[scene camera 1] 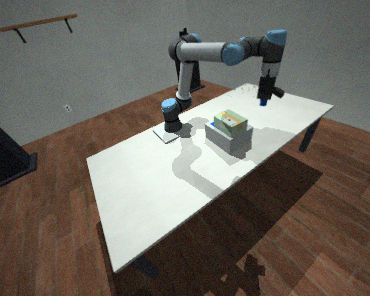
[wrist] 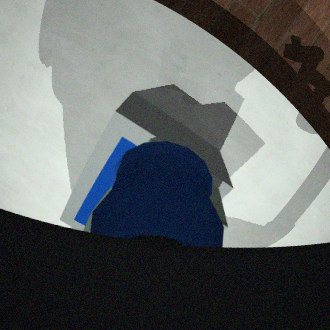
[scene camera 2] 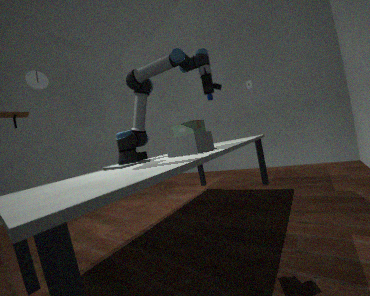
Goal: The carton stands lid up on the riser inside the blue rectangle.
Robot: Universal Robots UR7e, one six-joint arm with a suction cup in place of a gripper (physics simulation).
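Places are measured from the arm's base along level axes (x left, y back, z up), in centimetres.
Where they show: hand, its tool point: (scene camera 1: 263,104) (wrist: 160,188) (scene camera 2: 210,99); arm's base, origin of its link: (scene camera 1: 173,127) (scene camera 2: 129,162).
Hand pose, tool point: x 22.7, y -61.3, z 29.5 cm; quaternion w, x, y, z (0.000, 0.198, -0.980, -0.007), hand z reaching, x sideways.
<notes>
Things, the pixels of their top centre, and the offset from my tool point. Level surfaces: height alone.
- green carton, centre of its top: (scene camera 1: 230,117) (scene camera 2: 187,123) dy +16.5, dx -5.7, dz -11.2 cm
- grey riser, centre of its top: (wrist: 132,208) (scene camera 2: 187,135) (scene camera 1: 227,125) dy +19.3, dx -4.1, dz -19.0 cm
- rectangle, centre of its top: (wrist: 132,208) (scene camera 1: 227,125) dy +19.3, dx -4.1, dz -19.0 cm
- long white table, height of its surface: dz -31.0 cm
The green carton (scene camera 1: 231,122) (scene camera 2: 189,127) rests on the grey riser (scene camera 1: 217,139) (scene camera 2: 184,145) (wrist: 99,155). Its upper face shows an orange band and a pale label in scene view 1. A blue strip of the rectangle (scene camera 1: 212,123) (wrist: 101,185) shows along one side of the carton; the carton hides the rest, so I cannot tell how it sits against the other edges. In the wrist view, slivers of the carton (wrist: 219,207) show behind the cup. My suction gripper (scene camera 1: 263,102) (scene camera 2: 210,97) (wrist: 159,192) is open, holds nothing and hangs in the air, apart from the carton.
The riser stands on the long white table (scene camera 1: 135,200) (scene camera 2: 75,192), in front of the arm's base (scene camera 1: 172,122) (scene camera 2: 131,150). Shadows of the arm fall across the table. A wooden rail (scene camera 1: 40,22) is on the wall, and a dark object (scene camera 1: 12,160) stands at the left.
</notes>
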